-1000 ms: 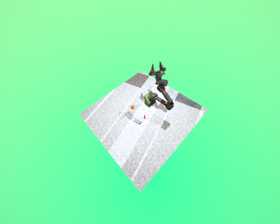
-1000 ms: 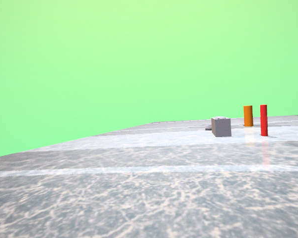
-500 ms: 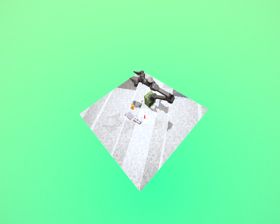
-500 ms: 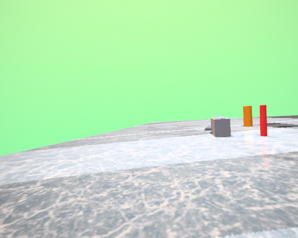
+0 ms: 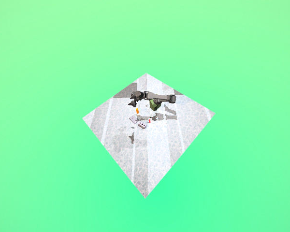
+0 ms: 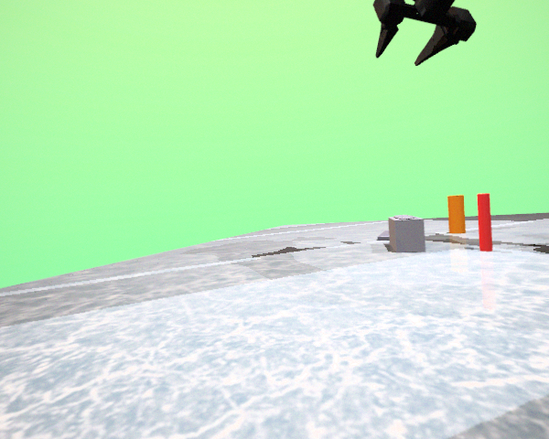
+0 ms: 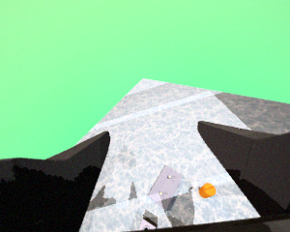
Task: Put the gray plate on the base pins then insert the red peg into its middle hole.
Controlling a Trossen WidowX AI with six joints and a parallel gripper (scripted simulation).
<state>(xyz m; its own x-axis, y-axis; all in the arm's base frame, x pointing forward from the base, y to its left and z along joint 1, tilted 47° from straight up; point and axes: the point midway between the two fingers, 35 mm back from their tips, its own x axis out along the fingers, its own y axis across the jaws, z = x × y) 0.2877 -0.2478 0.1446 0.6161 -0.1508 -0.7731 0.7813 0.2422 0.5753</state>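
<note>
My gripper tip is 330 mm above the gray plate and 160 mm to the right of it. From my gripper tip the other things lie so: orange cylinder 330 mm below, 100 mm behind, 40 mm to the right; then red peg 330 mm below, 190 mm to the left, 100 mm behind.
</note>
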